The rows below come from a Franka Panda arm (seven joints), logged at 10 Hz.
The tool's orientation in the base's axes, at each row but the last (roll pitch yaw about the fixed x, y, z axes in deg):
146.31 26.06 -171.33
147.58 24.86 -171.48
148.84 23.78 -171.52
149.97 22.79 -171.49
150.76 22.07 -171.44
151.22 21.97 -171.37
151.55 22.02 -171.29
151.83 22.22 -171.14
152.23 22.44 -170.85
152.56 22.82 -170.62
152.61 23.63 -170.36
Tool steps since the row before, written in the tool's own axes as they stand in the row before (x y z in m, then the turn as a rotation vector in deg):
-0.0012 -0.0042 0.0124 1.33 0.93 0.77
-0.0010 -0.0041 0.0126 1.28 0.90 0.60
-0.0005 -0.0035 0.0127 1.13 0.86 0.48
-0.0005 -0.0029 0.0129 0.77 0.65 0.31
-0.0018 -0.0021 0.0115 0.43 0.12 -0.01
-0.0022 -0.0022 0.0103 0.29 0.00 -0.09
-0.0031 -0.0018 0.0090 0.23 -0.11 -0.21
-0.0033 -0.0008 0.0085 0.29 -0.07 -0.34
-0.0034 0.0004 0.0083 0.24 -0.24 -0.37
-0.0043 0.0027 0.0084 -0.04 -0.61 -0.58
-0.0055 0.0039 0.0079 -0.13 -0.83 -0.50
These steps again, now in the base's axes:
0.0060 0.0043 -0.0108 -1.31 1.02 -0.70
0.0057 0.0042 -0.0112 -1.30 0.90 -0.56
0.0050 0.0044 -0.0114 -1.18 0.82 -0.42
0.0047 0.0047 -0.0114 -0.83 0.60 -0.25
0.0052 0.0046 -0.0096 -0.43 0.04 -0.10
0.0053 0.0039 -0.0085 -0.29 -0.09 -0.04
0.0057 0.0036 -0.0070 -0.23 -0.23 0.04
0.0055 0.0042 -0.0060 -0.33 -0.28 0.14
0.0051 0.0051 -0.0053 -0.24 -0.43 0.11
0.0053 0.0072 -0.0041 0.08 -0.81 0.23
0.0058 0.0082 -0.0026 0.25 -0.94 0.11

